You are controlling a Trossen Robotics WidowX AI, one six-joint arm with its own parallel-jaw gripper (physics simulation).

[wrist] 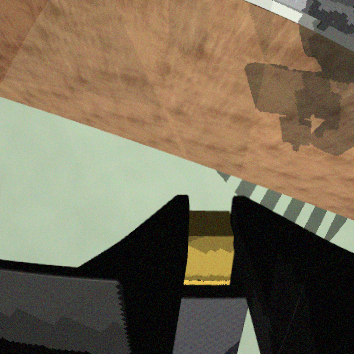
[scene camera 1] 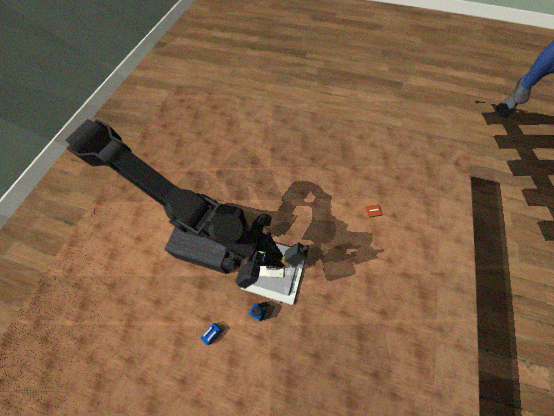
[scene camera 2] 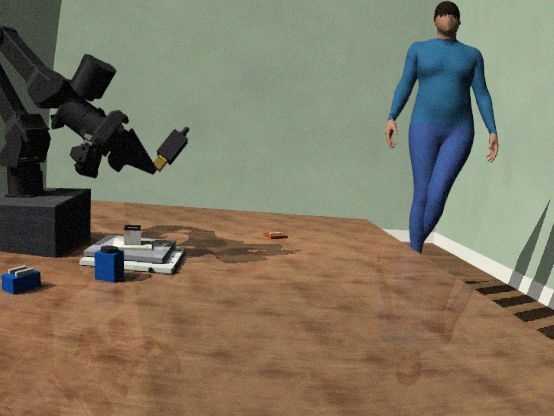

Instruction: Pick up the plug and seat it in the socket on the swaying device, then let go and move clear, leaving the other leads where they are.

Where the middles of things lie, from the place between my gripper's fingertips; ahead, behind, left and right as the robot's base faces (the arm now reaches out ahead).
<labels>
I see the plug (scene camera 2: 169, 150) 20 mm ahead of my hand, 20 mm to the left of it and 40 mm above it. The rest, counted from my hand: device (scene camera 2: 143, 254) 30 mm behind, 10 mm to the left, 130 mm below.
</labels>
